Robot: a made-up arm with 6 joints.
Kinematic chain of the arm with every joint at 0, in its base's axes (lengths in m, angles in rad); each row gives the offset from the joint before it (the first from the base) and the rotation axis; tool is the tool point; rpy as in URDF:
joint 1: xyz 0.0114 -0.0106 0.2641 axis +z
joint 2: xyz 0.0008 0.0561 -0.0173 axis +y
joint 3: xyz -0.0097 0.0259 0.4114 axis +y
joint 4: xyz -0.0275 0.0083 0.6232 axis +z
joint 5: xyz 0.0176 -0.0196 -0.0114 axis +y
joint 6: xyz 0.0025 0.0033 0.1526 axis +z
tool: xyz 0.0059 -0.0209 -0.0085 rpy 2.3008 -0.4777 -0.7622
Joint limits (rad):
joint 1: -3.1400..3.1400
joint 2: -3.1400..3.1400
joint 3: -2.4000..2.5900
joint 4: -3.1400..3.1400
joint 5: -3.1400..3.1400
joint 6: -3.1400..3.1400
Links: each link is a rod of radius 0.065 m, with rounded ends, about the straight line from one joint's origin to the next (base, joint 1, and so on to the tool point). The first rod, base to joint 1, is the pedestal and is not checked.
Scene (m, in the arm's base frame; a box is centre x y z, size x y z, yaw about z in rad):
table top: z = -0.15
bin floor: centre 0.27 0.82 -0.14 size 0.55 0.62 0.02 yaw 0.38
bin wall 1: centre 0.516 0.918 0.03 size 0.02 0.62 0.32 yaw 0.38
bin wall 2: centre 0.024 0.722 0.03 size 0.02 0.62 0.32 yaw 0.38
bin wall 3: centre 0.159 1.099 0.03 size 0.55 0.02 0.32 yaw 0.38
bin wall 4: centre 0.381 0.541 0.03 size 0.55 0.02 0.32 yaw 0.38
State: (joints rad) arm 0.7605 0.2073 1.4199 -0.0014 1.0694 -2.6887
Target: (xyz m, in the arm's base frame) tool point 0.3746 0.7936 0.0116
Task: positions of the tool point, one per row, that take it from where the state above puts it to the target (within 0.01 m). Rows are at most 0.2 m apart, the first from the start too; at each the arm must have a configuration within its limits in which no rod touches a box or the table.
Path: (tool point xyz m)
1: 0.4890 0.6766 0.3540
2: 0.4456 0.7516 0.1884
3: 0.3746 0.7936 0.0116

